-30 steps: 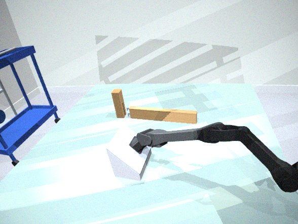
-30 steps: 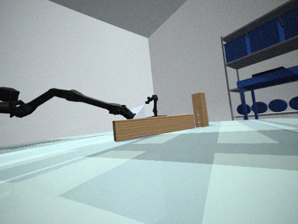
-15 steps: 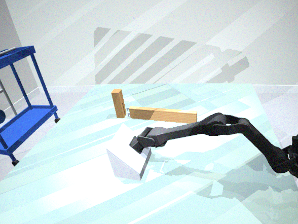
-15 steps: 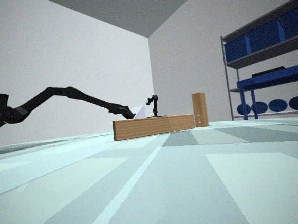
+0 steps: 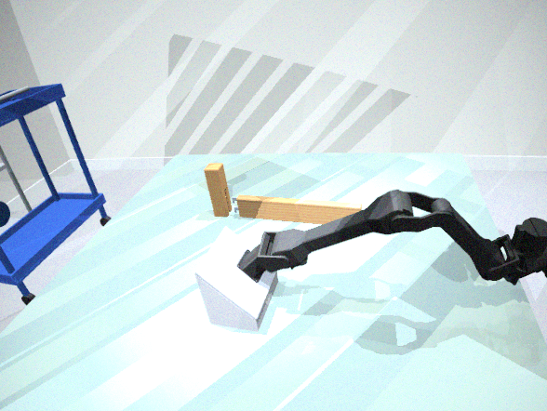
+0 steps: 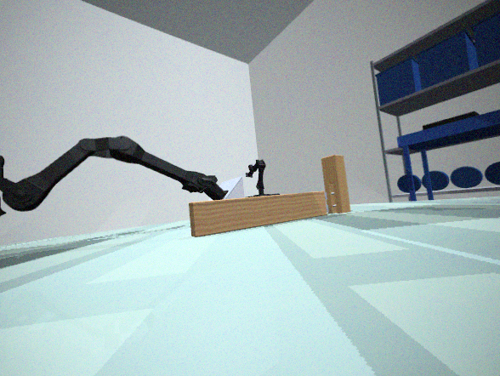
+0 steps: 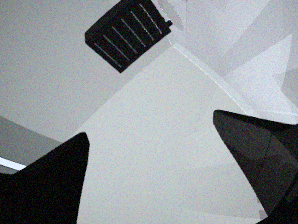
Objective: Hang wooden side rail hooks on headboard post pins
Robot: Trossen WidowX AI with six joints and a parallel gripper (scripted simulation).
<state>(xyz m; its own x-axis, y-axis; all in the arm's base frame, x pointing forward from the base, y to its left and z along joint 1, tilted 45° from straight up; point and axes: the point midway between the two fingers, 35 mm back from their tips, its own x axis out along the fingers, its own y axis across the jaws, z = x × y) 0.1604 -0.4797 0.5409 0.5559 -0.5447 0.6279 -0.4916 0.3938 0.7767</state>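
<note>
Now: gripper tip 16 cm short of the wooden headboard post, 100 cm to the right of it and 5 cm above it.
</note>
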